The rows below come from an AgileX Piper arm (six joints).
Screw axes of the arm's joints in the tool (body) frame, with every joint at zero. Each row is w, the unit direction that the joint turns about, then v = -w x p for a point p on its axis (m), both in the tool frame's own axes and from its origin. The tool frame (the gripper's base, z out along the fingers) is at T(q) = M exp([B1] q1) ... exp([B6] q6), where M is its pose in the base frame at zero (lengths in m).
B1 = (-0.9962, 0, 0.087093, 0.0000, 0.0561, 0.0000)
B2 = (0, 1, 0, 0.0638, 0.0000, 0.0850)
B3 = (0, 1, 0, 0.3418, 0.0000, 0.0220)
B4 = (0, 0, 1, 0.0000, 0.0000, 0.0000)
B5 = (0, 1, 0, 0.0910, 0.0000, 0.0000)
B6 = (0, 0, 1, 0.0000, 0.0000, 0.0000)
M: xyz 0.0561 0.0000 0.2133 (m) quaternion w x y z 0.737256 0 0.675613 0
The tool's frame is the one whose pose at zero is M.
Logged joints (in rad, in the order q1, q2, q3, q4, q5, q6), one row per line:
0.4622 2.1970 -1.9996 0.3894 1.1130 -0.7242
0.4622 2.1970 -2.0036 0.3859 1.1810 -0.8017
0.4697 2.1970 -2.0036 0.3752 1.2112 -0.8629
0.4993 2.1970 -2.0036 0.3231 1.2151 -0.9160
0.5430 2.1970 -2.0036 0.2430 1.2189 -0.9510
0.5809 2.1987 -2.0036 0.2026 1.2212 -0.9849
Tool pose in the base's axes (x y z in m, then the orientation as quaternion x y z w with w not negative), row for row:
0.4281 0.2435 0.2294 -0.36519 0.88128 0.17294 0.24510
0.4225 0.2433 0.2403 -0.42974 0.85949 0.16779 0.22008
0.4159 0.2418 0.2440 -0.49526 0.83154 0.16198 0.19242
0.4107 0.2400 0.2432 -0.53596 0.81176 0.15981 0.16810
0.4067 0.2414 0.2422 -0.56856 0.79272 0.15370 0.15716
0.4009 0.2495 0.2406 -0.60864 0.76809 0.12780 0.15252
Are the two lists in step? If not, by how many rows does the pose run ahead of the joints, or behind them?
The pose runs 2 rows behind the joints: the pose in row i belongs to the joints in row i - 2.
